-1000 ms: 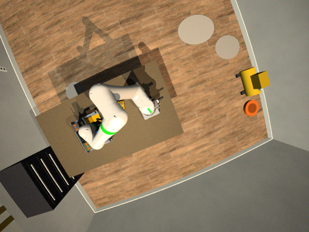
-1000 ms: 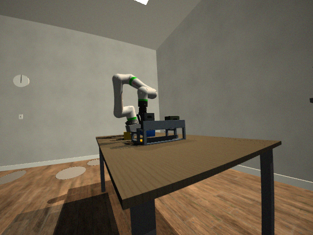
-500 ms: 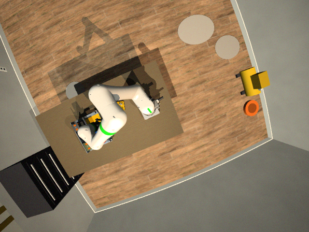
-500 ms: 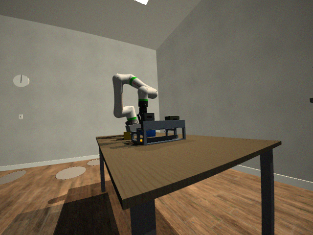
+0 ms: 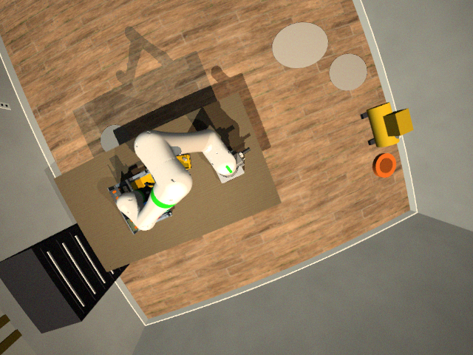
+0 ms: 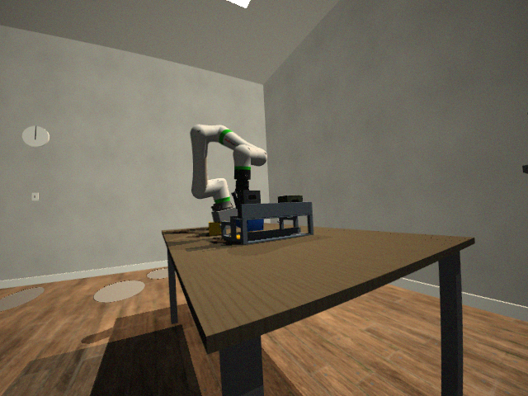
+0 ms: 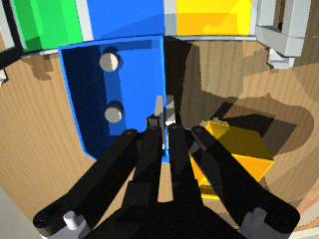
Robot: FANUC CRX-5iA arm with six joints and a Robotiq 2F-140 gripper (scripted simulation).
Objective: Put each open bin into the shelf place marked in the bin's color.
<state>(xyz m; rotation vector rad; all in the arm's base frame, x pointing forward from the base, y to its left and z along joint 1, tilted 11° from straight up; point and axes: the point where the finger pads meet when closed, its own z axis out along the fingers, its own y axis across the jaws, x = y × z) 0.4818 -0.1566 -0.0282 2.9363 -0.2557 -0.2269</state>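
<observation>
Now: hand 50 mm to the right of the blue bin and 40 mm above it. The rest, counted from my hand: yellow bin (190 mm behind, 60 mm to the right, 70 mm below); blue mark (160 mm ahead, 20 mm to the left, 100 mm below); yellow mark (140 mm ahead, 90 mm to the right, 100 mm below).
</observation>
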